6 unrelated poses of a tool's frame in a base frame.
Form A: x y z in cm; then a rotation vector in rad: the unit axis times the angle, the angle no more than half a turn.
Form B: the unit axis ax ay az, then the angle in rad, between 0 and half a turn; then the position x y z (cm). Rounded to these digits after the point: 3 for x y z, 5 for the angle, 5 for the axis.
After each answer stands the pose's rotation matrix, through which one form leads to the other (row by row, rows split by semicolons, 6 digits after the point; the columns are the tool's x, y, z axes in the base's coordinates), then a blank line. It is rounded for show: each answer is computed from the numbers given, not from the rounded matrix.
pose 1, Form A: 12.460, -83.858, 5.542, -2.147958, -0.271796, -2.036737
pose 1, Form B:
-0.72260, -0.09144, -0.68519, 2.97252, 12.460, -83.858, 5.542
0.051127 0.246495 0.967794; 0.015909 -0.969140 0.245998; 0.998565 0.002819 -0.053471

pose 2, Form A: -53.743, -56.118, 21.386, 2.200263, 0.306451, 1.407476
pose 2, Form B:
0.83665, 0.11653, 0.53519, 2.62984, -53.743, -56.118, 21.386
0.438411 -0.079591 0.895244; 0.444585 -0.846469 -0.292973; 0.781114 0.526455 -0.335717

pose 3, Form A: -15.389, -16.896, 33.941, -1.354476, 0.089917, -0.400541
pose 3, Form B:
-0.95701, 0.06353, -0.28300, 1.41532, -15.389, -16.896, 33.941
0.928900 0.228205 0.291663; -0.330976 0.158264 0.930273; 0.166133 -0.960664 0.222542

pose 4, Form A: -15.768, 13.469, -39.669, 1.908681, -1.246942, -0.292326
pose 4, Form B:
0.83038, -0.54249, -0.12718, 2.29856, -15.768, 13.469, -39.669
0.483009 -0.655168 -0.580911; -0.845086 -0.175144 -0.505129; 0.229201 0.734901 -0.638269

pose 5, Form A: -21.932, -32.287, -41.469, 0.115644, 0.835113, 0.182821
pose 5, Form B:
0.13405, 0.96805, 0.21192, 0.86268, -21.932, -32.287, -41.469
0.656689 -0.115607 0.745248; 0.206340 0.978017 -0.030105; -0.725385 0.173544 0.666107

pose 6, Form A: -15.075, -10.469, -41.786, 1.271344, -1.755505, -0.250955
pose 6, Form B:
0.58265, -0.80454, -0.11501, 2.18199, -15.075, -10.469, -41.786
-0.039551 -0.643580 -0.764356; -0.831961 0.444885 -0.331539; 0.553423 0.622802 -0.553029

